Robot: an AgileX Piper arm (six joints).
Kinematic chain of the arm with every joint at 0, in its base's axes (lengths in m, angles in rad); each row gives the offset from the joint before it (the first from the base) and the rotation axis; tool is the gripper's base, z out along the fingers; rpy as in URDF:
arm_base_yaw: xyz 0 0 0.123 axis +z
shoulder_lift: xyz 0 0 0 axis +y
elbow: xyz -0.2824 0 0.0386 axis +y
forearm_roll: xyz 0.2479 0 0.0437 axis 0.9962 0 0.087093
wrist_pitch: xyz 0 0 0 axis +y
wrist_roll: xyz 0.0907 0 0.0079 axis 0.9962 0 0.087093
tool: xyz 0 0 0 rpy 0 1.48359 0
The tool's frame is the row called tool.
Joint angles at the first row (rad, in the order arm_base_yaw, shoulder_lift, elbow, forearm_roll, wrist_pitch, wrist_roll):
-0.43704, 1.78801, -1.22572, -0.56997, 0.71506, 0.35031
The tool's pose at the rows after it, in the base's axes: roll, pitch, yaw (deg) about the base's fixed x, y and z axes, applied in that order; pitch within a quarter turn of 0, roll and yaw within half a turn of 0; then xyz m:
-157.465, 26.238, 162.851, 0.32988, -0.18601, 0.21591
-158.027, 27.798, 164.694, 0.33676, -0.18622, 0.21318
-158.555, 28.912, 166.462, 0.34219, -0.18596, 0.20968
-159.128, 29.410, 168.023, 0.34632, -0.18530, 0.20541
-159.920, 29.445, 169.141, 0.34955, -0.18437, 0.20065
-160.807, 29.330, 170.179, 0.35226, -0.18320, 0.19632
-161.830, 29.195, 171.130, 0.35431, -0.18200, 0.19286
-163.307, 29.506, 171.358, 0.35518, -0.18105, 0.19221
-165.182, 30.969, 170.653, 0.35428, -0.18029, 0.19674
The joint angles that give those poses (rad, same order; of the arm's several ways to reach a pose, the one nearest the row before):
-0.43535, 1.80763, -1.23707, -0.55647, 0.66115, 0.32744
-0.43483, 1.82326, -1.24487, -0.54202, 0.61288, 0.30247
-0.43466, 1.83720, -1.24809, -0.52347, 0.56999, 0.27220
-0.43452, 1.85054, -1.24911, -0.49844, 0.53730, 0.23514
-0.43436, 1.86386, -1.24996, -0.46574, 0.51497, 0.19418
-0.43431, 1.87558, -1.25101, -0.42575, 0.49787, 0.14594
-0.43533, 1.88451, -1.25195, -0.37654, 0.48473, 0.08870
-0.43912, 1.88566, -1.25254, -0.31384, 0.47528, 0.02833
-0.44631, 1.87166, -1.24911, -0.24142, 0.46203, -0.02641

